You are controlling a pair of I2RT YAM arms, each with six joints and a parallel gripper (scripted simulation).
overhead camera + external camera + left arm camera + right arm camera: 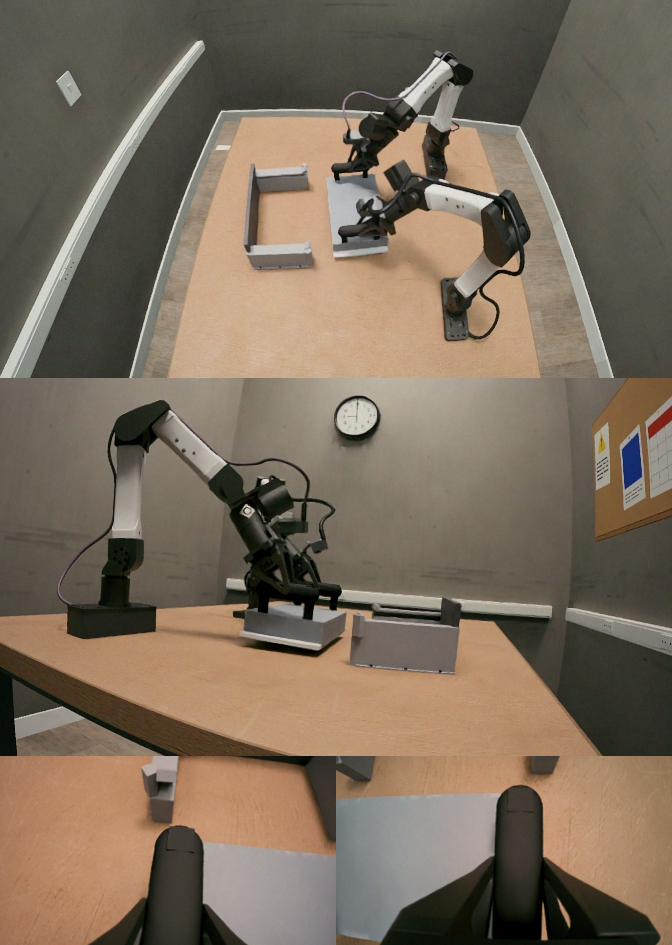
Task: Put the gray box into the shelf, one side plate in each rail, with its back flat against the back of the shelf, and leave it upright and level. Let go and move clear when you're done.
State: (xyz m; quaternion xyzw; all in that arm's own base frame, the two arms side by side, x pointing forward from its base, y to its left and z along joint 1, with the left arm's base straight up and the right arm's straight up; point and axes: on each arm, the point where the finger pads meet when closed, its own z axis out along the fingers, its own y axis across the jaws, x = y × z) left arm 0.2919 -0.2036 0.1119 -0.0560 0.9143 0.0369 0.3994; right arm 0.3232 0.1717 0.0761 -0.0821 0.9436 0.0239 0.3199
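Right now the gray box is 120 mm to the left of my right hand, 50 mm below it and 20 mm behind it. The rest, counted from my right hand: back plate: 300 mm ahead, 160 mm to the left, 30 mm below.
Now: the gray box 120 mm to the right of my left hand, 50 mm below it and 10 mm ahead of it. Round my left hand: back plate 340 mm ahead, 80 mm to the right, 30 mm below.
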